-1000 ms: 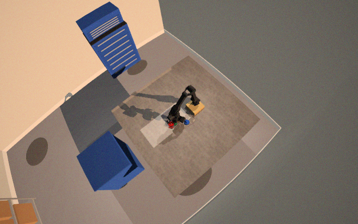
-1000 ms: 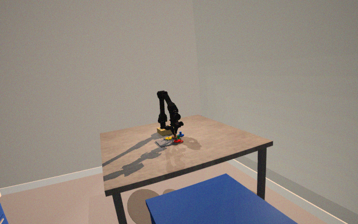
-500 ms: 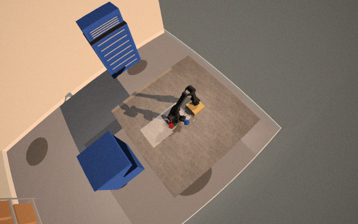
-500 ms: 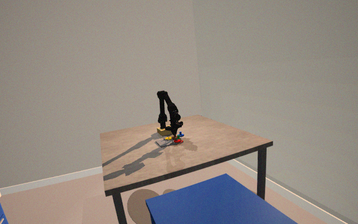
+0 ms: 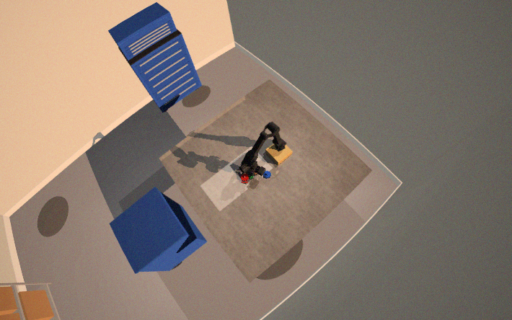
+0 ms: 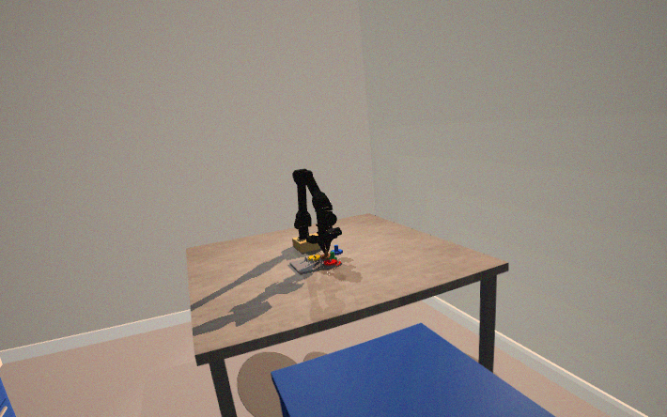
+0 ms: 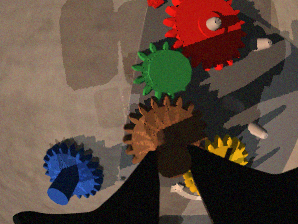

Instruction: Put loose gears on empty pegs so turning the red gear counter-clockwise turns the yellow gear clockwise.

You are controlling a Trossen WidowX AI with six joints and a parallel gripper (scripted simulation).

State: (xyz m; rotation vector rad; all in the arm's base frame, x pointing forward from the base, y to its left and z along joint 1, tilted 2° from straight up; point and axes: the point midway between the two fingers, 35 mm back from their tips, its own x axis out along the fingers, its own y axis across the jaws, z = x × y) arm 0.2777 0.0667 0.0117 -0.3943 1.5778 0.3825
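Now: gripper tip 1 cm above the brown gear. Round my gripper tip: red gear 9 cm ahead, 2 cm below; then yellow gear 1 cm behind, 6 cm to the right, 2 cm below; then green gear 4 cm ahead, 2 cm to the left, 1 cm below.
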